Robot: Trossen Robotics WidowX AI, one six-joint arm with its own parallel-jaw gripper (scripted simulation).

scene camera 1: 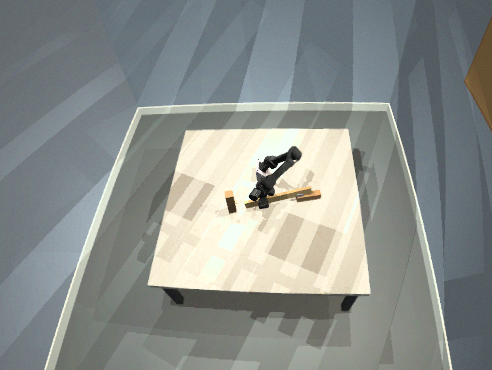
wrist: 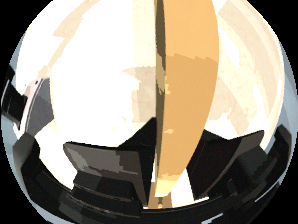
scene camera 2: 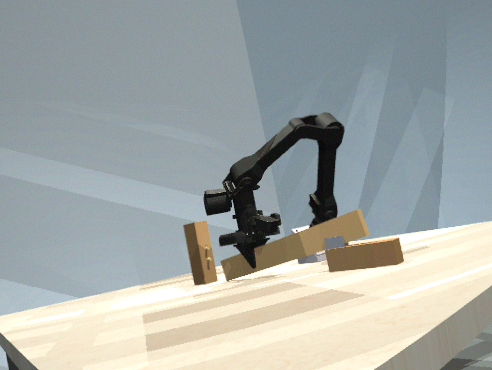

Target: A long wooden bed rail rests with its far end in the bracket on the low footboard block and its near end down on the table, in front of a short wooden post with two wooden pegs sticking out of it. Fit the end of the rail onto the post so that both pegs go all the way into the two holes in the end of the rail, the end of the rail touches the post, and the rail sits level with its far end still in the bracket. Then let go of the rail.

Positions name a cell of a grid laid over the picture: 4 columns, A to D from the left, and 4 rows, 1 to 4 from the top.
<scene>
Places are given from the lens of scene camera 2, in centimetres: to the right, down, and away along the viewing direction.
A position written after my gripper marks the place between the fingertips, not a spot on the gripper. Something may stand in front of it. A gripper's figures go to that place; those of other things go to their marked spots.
my gripper (scene camera 2: C3): 3, 22, 105
wooden rail (scene camera 2: C3): 23, 9, 86
</scene>
